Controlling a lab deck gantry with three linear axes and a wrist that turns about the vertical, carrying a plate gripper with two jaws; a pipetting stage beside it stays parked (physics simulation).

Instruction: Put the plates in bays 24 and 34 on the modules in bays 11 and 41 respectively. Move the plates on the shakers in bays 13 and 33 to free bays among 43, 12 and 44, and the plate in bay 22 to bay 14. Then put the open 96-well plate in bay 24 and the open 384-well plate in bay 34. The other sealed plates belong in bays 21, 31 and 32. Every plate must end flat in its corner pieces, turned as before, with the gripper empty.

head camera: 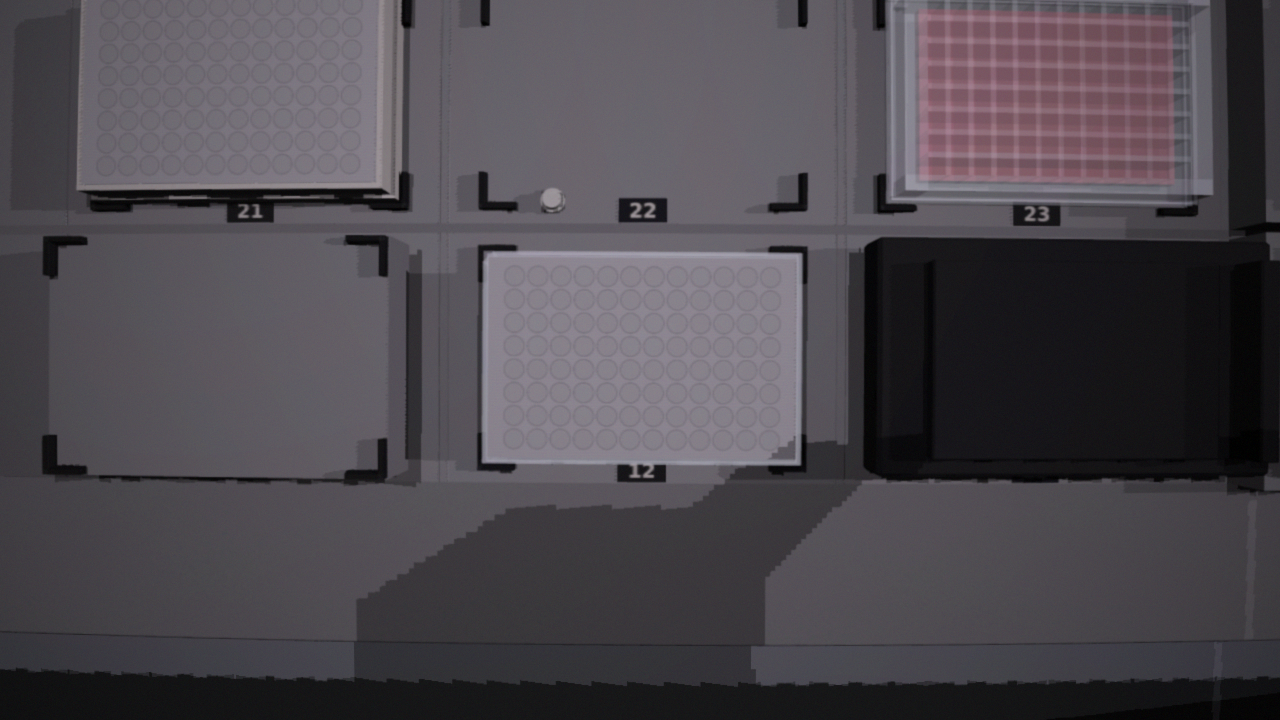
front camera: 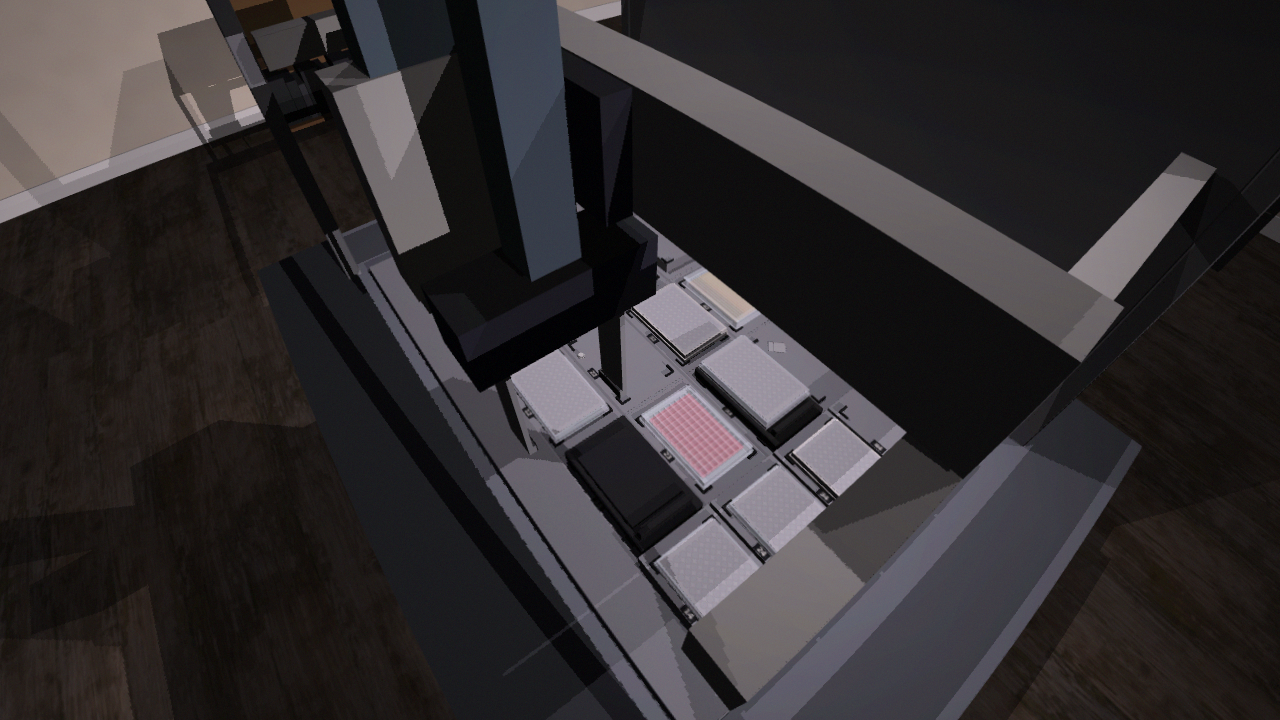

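Where they show: gripper, between the fingertips: [front camera: 569,411]; robot's base, origin of its link: [head camera: 102,457].
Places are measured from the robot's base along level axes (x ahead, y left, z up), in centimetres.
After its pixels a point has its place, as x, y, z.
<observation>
My gripper [front camera: 577,423] {35.8, -0.2, 16.0} is open, its two jaws wide apart on either side of a white sealed plate [front camera: 559,394] {23.8, 4.2, 1.4} [head camera: 642,358] {22.8, 4.3, 1.4}, which lies flat in bay 12. The jaws do not show in the head view. The black shaker [front camera: 631,483] {40.4, 3.8, 2.4} [head camera: 1074,358] {39.0, 4.4, 2.4} in bay 13 bears no plate. A white plate [front camera: 756,380] {39.3, 25.4, 3.7} sits on the bay 33 shaker. White plates lie in bay 14 [front camera: 707,568] {53.5, 4.0, 2.9}, bay 24 [front camera: 776,507] {53.2, 14.8, 2.9} and bay 34 [front camera: 835,454] {53.0, 25.5, 2.9}. A white plate [head camera: 232,89] {6.6, 14.8, 1.4} is in bay 21. The bay 11 module [head camera: 219,358] {6.5, 4.2, 1.9} bears no plate.
A pink-filled plate [front camera: 698,434] {39.8, 14.9, 1.3} [head camera: 1047,98] {39.1, 14.9, 0.9} is in bay 23. A white plate [front camera: 678,320] {23.4, 25.5, 1.6} and a yellowish plate [front camera: 720,295] {23.2, 34.3, 1.4} stand farther back. A small white cap [head camera: 552,199] {19.1, 10.7, 0.4} lies by bay 22's lower left corner piece. The pale parked stage [front camera: 393,161] hangs beside the gripper column.
</observation>
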